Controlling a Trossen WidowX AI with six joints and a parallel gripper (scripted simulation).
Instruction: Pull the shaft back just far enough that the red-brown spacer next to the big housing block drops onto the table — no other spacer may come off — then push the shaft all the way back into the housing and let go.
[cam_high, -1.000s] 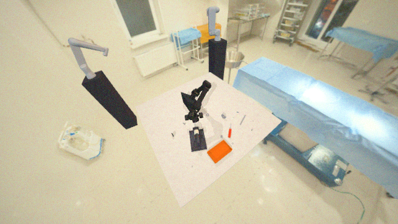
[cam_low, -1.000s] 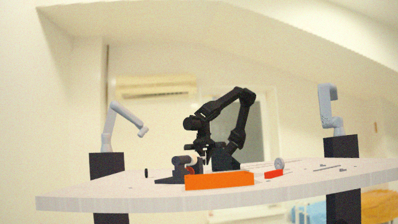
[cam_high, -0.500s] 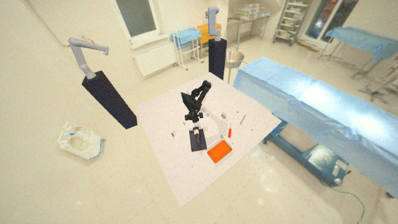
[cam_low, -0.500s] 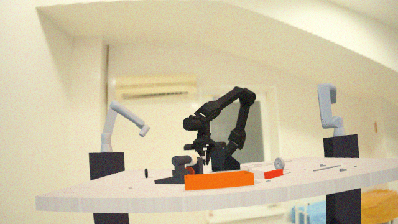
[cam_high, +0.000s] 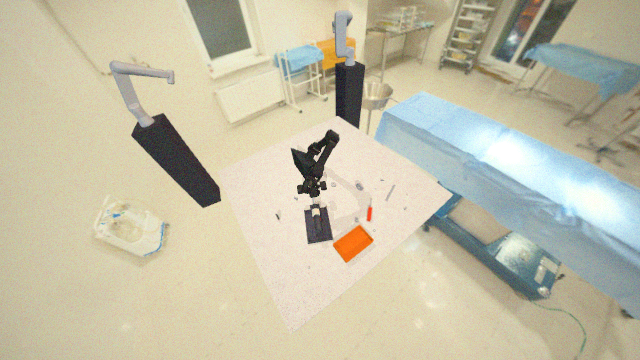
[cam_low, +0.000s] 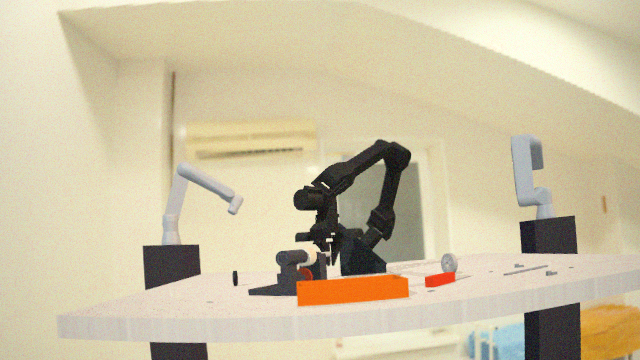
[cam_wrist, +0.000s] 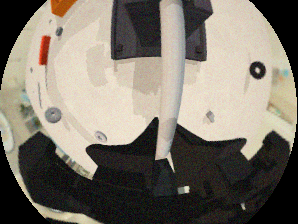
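Now: gripper tip 80 mm short of the grey shaft, 40 mm below it and 20 mm to the left of it. Also, from my gripper tip: round grey disc (320 mm to the left, 80 mm ahead, 20 mm below); then red-brown spacer (170 mm ahead, 50 mm to the right, 20 mm below); then small black ring (270 mm to the right, 40 mm ahead, 20 mm below).
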